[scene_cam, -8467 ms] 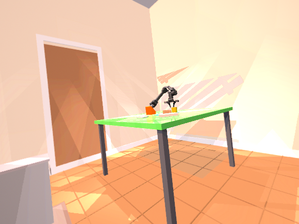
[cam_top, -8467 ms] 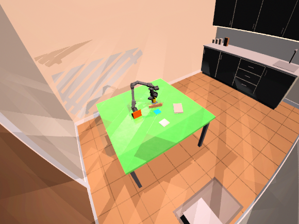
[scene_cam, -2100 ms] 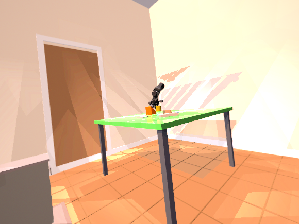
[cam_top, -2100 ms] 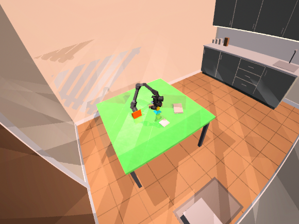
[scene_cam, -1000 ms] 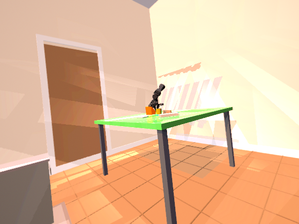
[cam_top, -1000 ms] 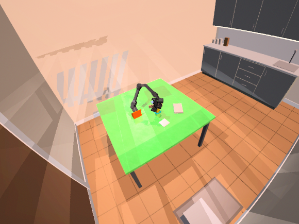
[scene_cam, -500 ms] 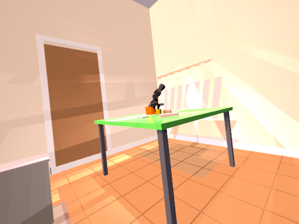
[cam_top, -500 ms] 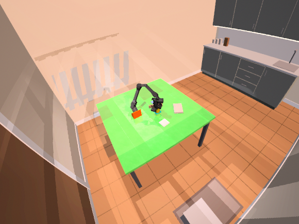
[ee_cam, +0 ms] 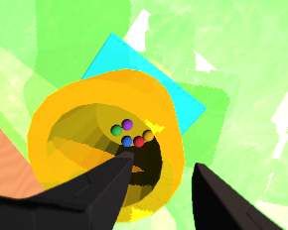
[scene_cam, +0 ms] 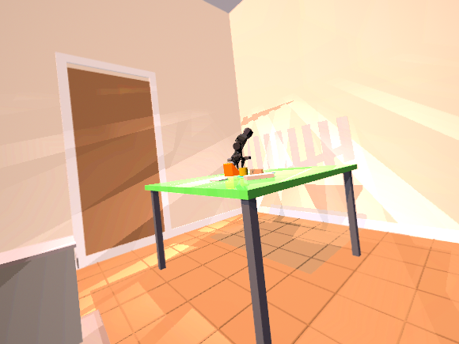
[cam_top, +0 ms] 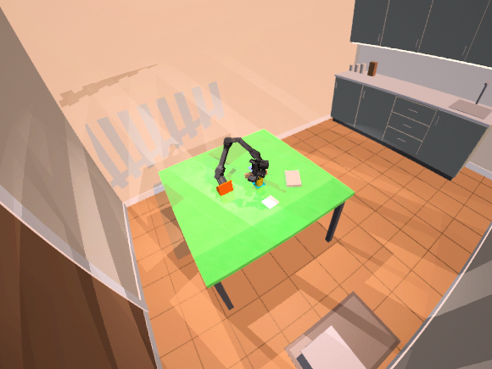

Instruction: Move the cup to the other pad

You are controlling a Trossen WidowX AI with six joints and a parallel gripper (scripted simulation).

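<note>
My gripper tip is now 2 cm short of the yellow-orange cup, 2 cm above it and 1 cm to the right of it. Also, from my gripper tip: white square 21 cm to the right, 6 cm below, 2 cm behind; then cyan pad 7 cm below, 3 cm ahead, 1 cm to the left; then low wooden bar 12 cm to the left, 7 cm ahead, 5 cm below.
</note>
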